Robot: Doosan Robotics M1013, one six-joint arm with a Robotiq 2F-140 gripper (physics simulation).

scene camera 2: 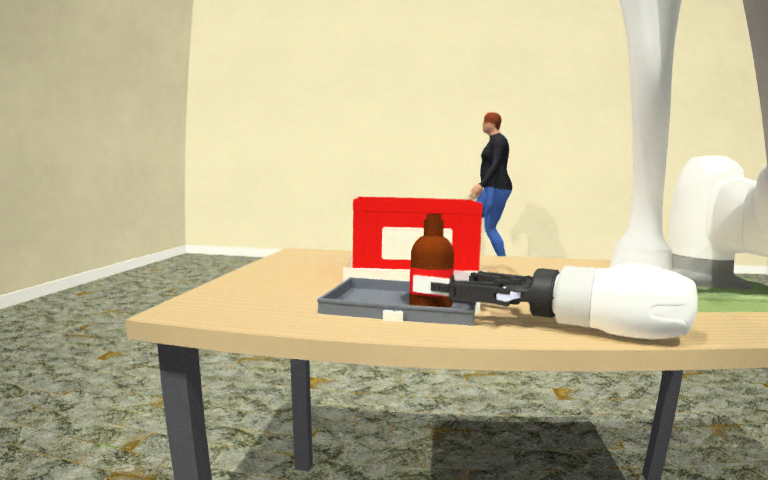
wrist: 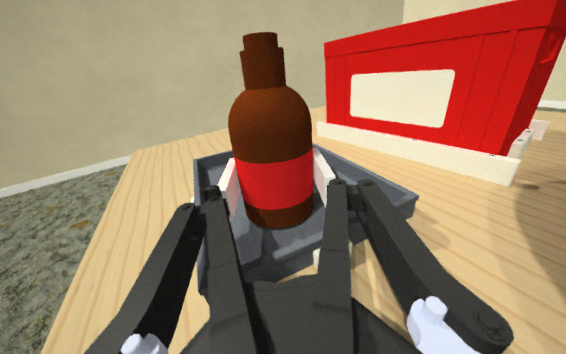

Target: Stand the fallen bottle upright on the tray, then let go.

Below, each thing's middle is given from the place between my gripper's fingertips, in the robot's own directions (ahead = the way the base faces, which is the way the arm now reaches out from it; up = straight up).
Labels:
My gripper is now 3 cm below the brown bottle [scene camera 2: 432, 254] and 1 cm past it.

